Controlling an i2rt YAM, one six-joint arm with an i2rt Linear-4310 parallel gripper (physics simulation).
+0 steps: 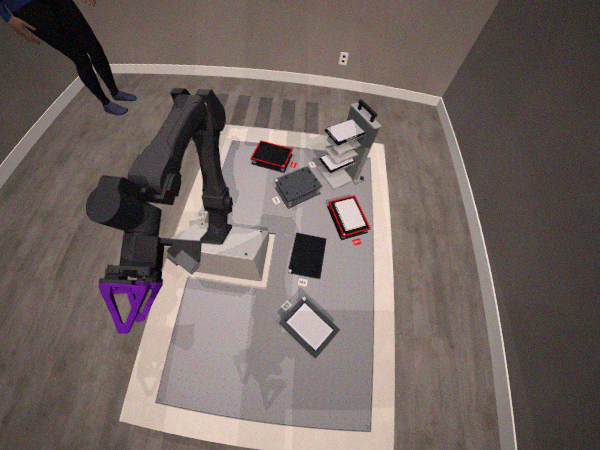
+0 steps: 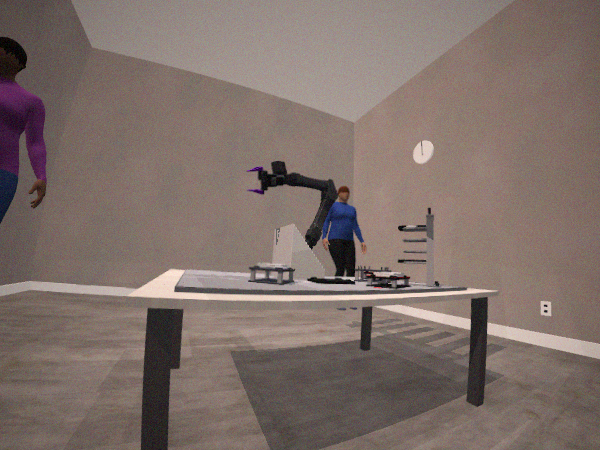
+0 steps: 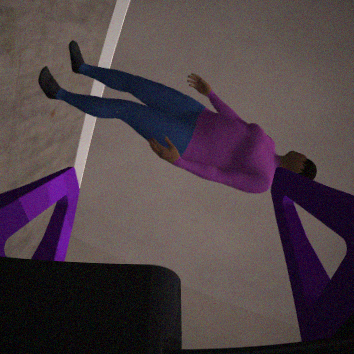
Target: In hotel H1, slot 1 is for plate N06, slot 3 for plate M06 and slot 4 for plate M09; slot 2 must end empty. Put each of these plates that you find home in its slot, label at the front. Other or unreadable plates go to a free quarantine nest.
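Seen in the pictures: gripper, fingertip midpoint: [image 1: 132,326] [image 2: 247,180] [image 3: 174,177]; arm's base, origin of the base link: [image 1: 217,234] [image 2: 299,252].
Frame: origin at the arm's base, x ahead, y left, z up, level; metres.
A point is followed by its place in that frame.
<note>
My gripper [image 1: 132,325] @[z 0.335, x -0.013, y -0.319 m] [image 2: 248,180] @[z 0.335, x -0.013, y -0.319 m] [image 3: 174,177] @[z 0.335, x -0.013, y -0.319 m] is open and empty, high up beyond the table's edge, far from the plates. The hotel [image 1: 366,127] @[z 0.162, x 0.508, y 0.377 m] [image 2: 430,250] @[z 0.025, x 0.540, y 0.356 m] is a grey tower with four shelves. A white-topped plate [image 1: 346,130] @[z 0.143, x 0.437, y 0.372 m] lies on its top shelf and another plate [image 1: 337,162] @[z 0.023, x 0.423, y 0.320 m] on its lowest shelf; the two middle shelves look empty. A white-topped plate [image 1: 350,214] @[z -0.076, x 0.484, y 0.141 m] lies on a red-rimmed nest [image 1: 335,215] @[z -0.090, x 0.426, y 0.141 m]. Another white-topped plate [image 1: 310,326] @[z -0.066, x 0.323, y -0.282 m] lies on a grey stand [image 1: 315,352] @[z -0.077, x 0.340, y -0.362 m]. No plate label is readable.
A red-rimmed black stand [image 1: 271,154] @[z -0.091, x 0.147, y 0.447 m] and a dark grey pegged stand [image 1: 298,186] @[z -0.070, x 0.274, y 0.260 m] are near the hotel. A low black rectangular piece [image 1: 307,255] @[z -0.118, x 0.316, y -0.022 m] [image 2: 331,280] @[z -0.119, x 0.353, y -0.041 m] lies mid-mat. A pale wedge-shaped base [image 1: 230,260] @[z 0.083, x 0.078, y -0.116 m] [image 2: 292,252] @[z -0.011, x 0.148, y -0.117 m] is beside the arm. People stand away from the table.
</note>
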